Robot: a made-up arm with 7 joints. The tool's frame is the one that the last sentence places. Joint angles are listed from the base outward.
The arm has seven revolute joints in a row. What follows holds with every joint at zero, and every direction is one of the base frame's.
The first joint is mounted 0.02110 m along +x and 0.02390 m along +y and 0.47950 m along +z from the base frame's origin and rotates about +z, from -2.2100 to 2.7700 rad.
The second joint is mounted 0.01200 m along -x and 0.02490 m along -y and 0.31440 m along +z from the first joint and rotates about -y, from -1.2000 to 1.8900 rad.
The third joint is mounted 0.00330 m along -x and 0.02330 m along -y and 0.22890 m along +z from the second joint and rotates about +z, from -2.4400 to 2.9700 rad.
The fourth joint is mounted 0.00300 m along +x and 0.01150 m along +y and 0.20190 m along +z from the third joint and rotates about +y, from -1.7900 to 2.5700 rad.
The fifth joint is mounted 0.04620 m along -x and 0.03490 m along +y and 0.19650 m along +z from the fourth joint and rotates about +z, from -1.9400 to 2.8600 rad.
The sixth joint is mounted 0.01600 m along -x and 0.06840 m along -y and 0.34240 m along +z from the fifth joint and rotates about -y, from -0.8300 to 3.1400 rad.
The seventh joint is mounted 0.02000 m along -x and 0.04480 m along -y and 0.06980 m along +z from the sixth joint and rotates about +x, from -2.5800 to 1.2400 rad.
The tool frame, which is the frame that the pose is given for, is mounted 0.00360 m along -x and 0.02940 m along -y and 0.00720 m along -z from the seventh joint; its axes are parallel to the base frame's.
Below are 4 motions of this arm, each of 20 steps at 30 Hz.
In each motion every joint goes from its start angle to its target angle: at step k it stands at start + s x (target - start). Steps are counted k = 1, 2, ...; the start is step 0. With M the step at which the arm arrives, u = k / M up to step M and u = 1 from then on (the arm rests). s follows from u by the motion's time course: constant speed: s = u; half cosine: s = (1 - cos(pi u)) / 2; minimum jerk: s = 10 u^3 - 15 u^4 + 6 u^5.
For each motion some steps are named. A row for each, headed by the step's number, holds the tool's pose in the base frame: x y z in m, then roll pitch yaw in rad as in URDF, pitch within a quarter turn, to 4 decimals.
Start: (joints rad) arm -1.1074 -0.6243 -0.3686 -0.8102 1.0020 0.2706 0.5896
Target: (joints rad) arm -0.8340 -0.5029 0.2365 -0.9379 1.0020 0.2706 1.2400
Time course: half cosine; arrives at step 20
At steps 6, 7, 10, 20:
6: 0.0702 -0.0946 1.7205 0.4274 -0.2773 -0.1537
7: 0.0526 -0.0897 1.7202 0.4707 -0.3040 -0.1008
10: -0.0080 -0.0821 1.7157 0.6100 -0.3948 0.0814
20: -0.1328 -0.1158 1.6872 0.8702 -0.5872 0.5076

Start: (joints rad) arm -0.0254 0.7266 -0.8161 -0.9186 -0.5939 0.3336 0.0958
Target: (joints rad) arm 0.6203 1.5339 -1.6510 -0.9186 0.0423 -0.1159 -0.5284
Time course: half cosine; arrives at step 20
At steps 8, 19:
8: -0.8024 0.2907 0.8897 1.4896 -0.3405 -2.3437
19: -0.8855 -0.0177 0.7653 0.9588 -0.0163 -1.7592

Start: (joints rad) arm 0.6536 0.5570 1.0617 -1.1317 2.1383 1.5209 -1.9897
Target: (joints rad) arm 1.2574 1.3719 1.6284 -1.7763 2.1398 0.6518 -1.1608
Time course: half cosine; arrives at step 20
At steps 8, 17, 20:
8: 0.0221 -0.7905 1.1101 -1.9371 0.4220 -1.1589
17: 0.4834 -0.6188 0.8775 -0.7161 0.8259 0.1939
20: 0.5143 -0.5832 0.8688 -0.6112 0.8244 0.3277

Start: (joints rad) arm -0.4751 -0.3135 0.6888 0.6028 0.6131 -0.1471 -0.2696
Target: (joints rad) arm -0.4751 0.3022 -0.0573 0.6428 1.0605 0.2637 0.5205
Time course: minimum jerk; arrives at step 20
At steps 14, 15, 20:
14: 0.1463 -0.1461 1.7300 0.7441 0.0609 0.5483
15: 0.1086 -0.1436 1.7330 0.7733 0.0027 0.5205
20: 0.0421 -0.1386 1.7349 0.8270 -0.1024 0.4772

